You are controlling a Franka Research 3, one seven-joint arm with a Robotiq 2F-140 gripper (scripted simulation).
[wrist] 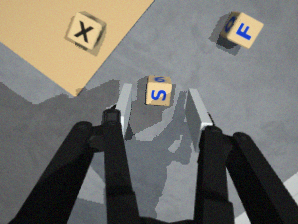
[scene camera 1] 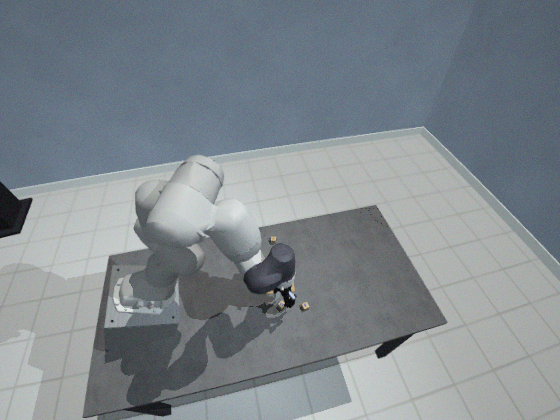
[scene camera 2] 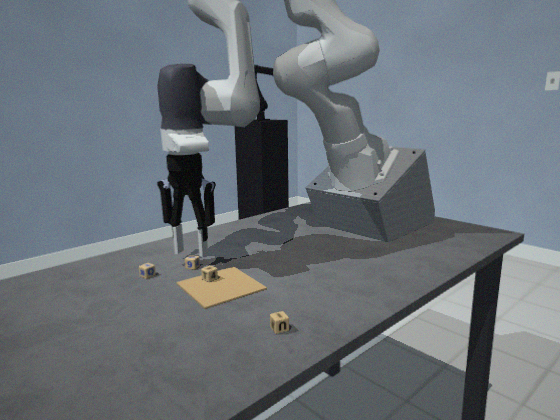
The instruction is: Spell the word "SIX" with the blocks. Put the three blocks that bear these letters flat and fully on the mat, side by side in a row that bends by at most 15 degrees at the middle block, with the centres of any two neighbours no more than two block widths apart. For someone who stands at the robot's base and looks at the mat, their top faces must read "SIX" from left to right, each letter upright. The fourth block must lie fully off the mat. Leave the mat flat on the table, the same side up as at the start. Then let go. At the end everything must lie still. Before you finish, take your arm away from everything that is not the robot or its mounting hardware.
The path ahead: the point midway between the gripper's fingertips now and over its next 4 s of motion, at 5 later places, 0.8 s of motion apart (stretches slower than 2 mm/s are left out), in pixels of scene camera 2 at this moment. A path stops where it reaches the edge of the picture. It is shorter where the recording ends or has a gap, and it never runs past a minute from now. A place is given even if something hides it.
My gripper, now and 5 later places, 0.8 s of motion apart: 191, 253; 194, 263; 193, 266; 185, 242; 188, 226; 192, 227
